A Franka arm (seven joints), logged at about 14 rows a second.
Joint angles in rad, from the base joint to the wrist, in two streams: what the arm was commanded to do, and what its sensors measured. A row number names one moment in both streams.
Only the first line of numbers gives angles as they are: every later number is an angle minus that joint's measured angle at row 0.
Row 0, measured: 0.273 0.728 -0.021 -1.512 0.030 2.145 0.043
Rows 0 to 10, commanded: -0.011 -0.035 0.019 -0.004 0.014 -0.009 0.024; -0.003 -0.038 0.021 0.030 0.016 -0.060 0.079; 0.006 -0.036 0.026 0.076 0.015 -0.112 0.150; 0.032 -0.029 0.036 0.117 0.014 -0.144 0.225; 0.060 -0.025 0.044 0.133 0.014 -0.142 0.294; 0.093 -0.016 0.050 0.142 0.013 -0.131 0.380; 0.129 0.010 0.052 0.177 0.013 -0.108 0.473; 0.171 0.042 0.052 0.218 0.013 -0.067 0.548; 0.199 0.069 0.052 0.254 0.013 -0.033 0.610; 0.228 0.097 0.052 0.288 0.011 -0.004 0.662; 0.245 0.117 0.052 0.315 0.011 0.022 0.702
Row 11, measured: 0.219 0.041 0.056 0.210 0.007 -0.005 0.624
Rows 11 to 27, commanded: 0.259 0.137 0.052 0.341 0.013 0.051 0.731; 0.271 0.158 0.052 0.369 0.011 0.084 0.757; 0.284 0.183 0.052 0.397 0.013 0.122 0.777; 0.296 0.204 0.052 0.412 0.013 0.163 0.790; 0.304 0.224 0.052 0.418 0.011 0.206 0.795; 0.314 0.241 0.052 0.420 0.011 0.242 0.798; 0.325 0.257 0.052 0.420 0.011 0.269 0.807; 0.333 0.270 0.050 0.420 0.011 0.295 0.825; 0.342 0.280 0.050 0.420 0.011 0.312 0.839; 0.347 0.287 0.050 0.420 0.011 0.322 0.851; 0.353 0.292 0.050 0.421 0.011 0.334 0.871; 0.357 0.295 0.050 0.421 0.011 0.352 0.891; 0.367 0.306 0.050 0.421 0.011 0.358 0.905; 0.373 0.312 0.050 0.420 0.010 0.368 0.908; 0.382 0.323 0.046 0.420 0.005 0.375 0.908; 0.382 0.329 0.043 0.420 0.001 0.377 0.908; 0.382 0.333 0.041 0.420 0.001 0.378 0.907
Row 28, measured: 0.372 0.298 0.054 0.380 0.006 0.366 0.889
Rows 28 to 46, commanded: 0.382 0.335 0.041 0.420 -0.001 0.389 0.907; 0.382 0.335 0.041 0.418 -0.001 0.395 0.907; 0.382 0.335 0.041 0.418 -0.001 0.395 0.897; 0.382 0.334 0.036 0.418 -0.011 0.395 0.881; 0.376 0.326 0.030 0.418 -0.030 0.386 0.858; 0.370 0.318 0.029 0.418 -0.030 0.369 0.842; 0.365 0.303 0.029 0.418 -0.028 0.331 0.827; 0.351 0.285 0.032 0.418 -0.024 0.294 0.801; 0.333 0.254 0.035 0.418 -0.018 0.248 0.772; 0.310 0.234 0.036 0.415 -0.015 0.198 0.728; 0.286 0.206 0.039 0.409 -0.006 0.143 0.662; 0.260 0.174 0.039 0.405 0.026 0.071 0.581; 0.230 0.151 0.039 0.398 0.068 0.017 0.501; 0.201 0.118 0.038 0.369 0.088 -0.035 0.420; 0.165 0.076 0.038 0.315 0.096 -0.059 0.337; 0.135 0.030 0.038 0.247 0.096 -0.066 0.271; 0.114 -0.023 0.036 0.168 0.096 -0.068 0.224; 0.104 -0.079 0.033 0.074 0.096 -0.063 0.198; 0.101 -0.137 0.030 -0.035 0.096 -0.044 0.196
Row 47, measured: 0.106 0.027 0.022 0.228 0.080 -0.078 0.237
